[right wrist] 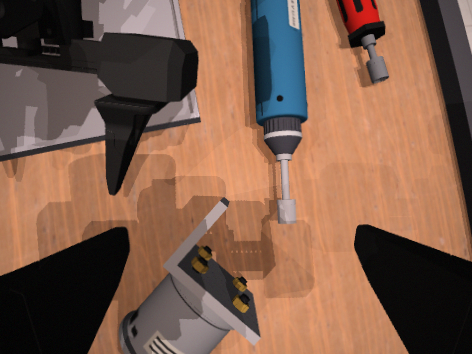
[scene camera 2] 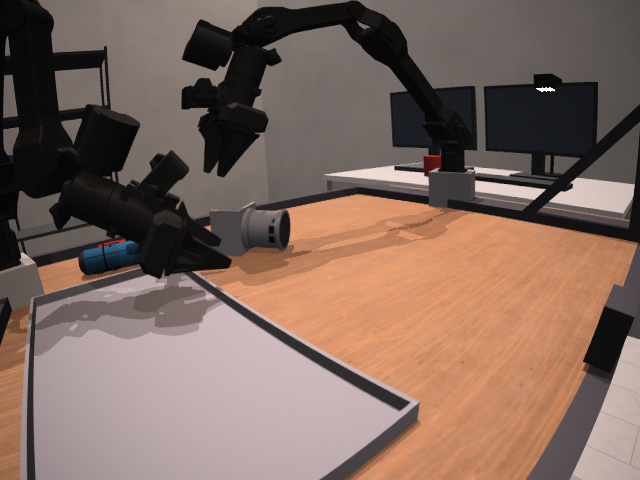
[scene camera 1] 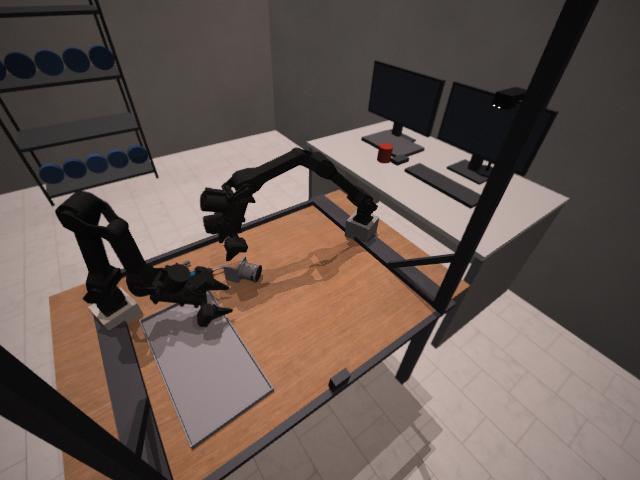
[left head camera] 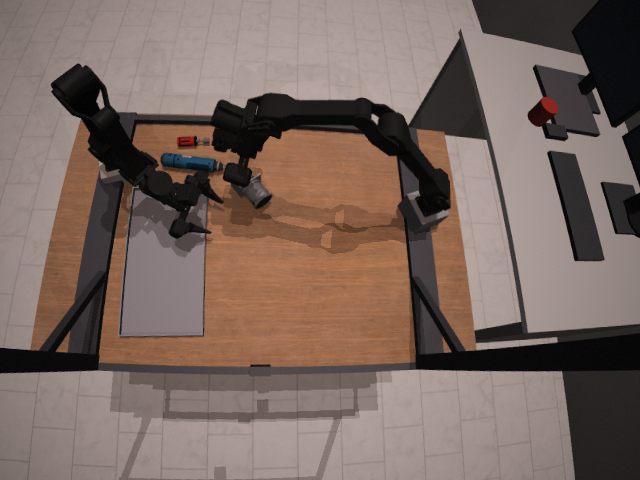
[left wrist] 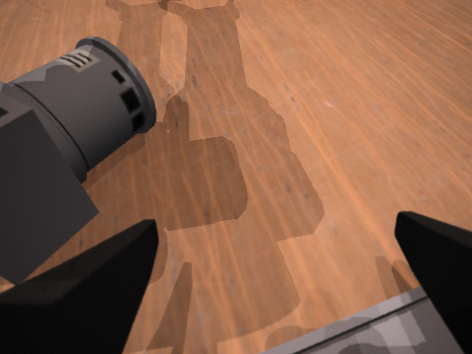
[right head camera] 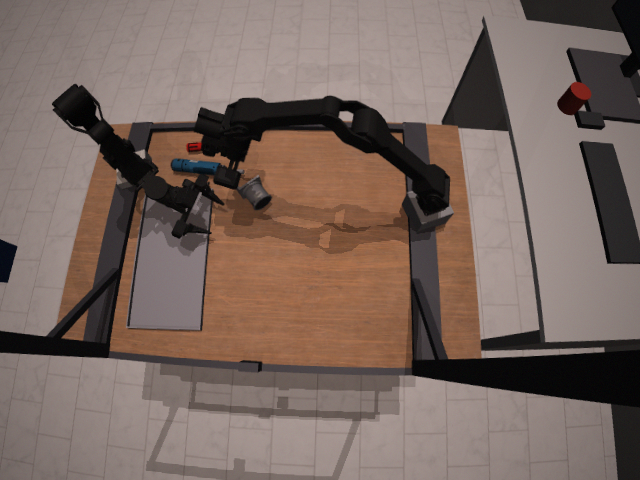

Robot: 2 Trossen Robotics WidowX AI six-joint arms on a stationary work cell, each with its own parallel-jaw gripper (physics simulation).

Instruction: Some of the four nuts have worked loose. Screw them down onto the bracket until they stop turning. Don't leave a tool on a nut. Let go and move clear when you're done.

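Where they show: left gripper, fingertip midpoint: (right wrist: 50,183) (scene camera 2: 224,252) (scene camera 1: 230,299) (left head camera: 217,217) (left wrist: 275,226) (right head camera: 217,218); right gripper, fingertip midpoint: (right wrist: 243,237) (scene camera 2: 213,174) (scene camera 1: 224,251) (left head camera: 234,162) (right head camera: 230,165); left arm's base, origin of the base link: (scene camera 1: 112,305); right arm's base, origin of the base link: (scene camera 2: 453,170) (scene camera 1: 363,218) (left head camera: 428,204) (right head camera: 430,202).
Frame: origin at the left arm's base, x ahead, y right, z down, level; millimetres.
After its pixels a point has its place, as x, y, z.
Observation:
The grey bracket (right wrist: 216,282) @[353, 173, 9] (scene camera 2: 227,231) @[316, 172, 13] (left wrist: 45,200) @[317, 176, 21] joins a grey cylinder (right wrist: 175,317) @[357, 202, -8] (scene camera 2: 267,228) @[347, 227, 11] (left wrist: 75,107) @[344, 206, 1] (left head camera: 258,192) @[370, 214, -8] lying sideways low at the table. Four brass nuts, among them a front nut (right wrist: 200,264) @[335, 175, -5] and another nut (right wrist: 241,303) @[368, 163, -6], sit on studs in the right wrist view; their tightness cannot be told. My left gripper (left head camera: 216,217) @[243, 248, 14] (scene camera 2: 225,253) @[243, 248, 14] (left wrist: 275,226) @[243, 248, 14] is open and empty beside the bracket. My right gripper (scene camera 2: 215,173) @[322, 145, -73] (right wrist: 243,237) @[322, 145, -73] is open and empty above it. A blue power driver (left head camera: 191,162) @[209, 59, 14] (right wrist: 280,65) @[236, 66, 12] and a red nut driver (left head camera: 187,141) @[209, -24, 26] (right wrist: 361,12) @[217, -23, 26] lie on the table.
A shallow grey tray (left head camera: 160,304) @[42, 431, 49] (scene camera 2: 206,392) @[77, 403, 49] lies under and in front of my left gripper. The dark table frame (left head camera: 418,268) @[749, 538, 33] borders the work area. A white desk (left head camera: 506,155) with monitors, a keyboard and a red cup (left head camera: 542,111) stands at the right.

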